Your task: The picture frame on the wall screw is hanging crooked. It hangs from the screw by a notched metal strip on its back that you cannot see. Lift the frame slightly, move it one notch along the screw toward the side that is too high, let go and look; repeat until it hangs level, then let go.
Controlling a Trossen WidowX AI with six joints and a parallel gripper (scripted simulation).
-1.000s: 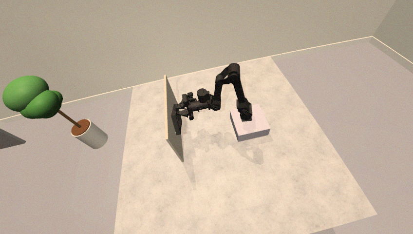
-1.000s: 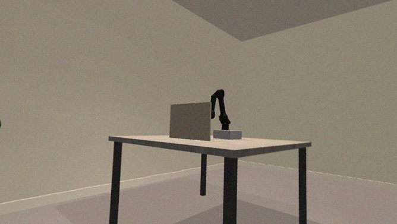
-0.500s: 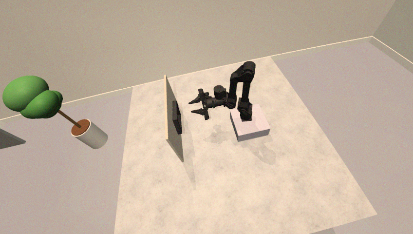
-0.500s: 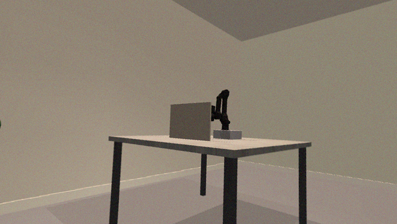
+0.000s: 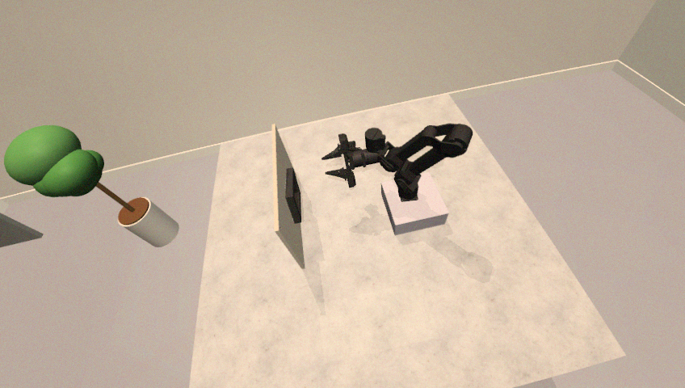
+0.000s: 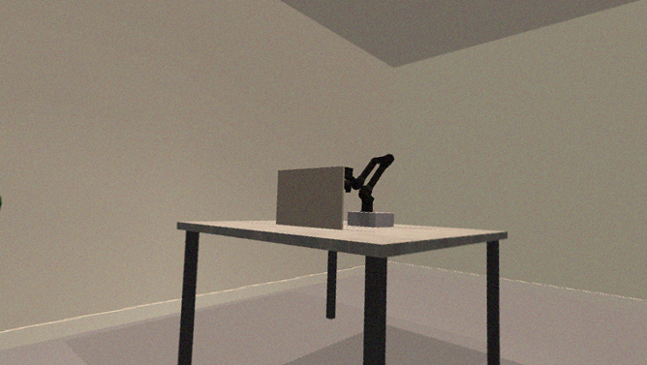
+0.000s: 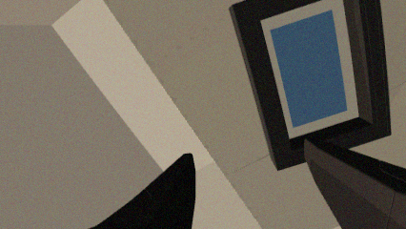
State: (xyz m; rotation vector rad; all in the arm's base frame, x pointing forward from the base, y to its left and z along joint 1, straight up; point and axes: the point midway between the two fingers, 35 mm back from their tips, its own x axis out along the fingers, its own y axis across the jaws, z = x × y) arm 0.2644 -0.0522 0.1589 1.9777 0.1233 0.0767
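My gripper tip is now 130 mm short of the picture frame, 50 mm to the right of it and 80 mm above it. The rest, counted from my gripper tip: wall panel: 150 mm ahead, 40 mm to the left, 90 mm below.
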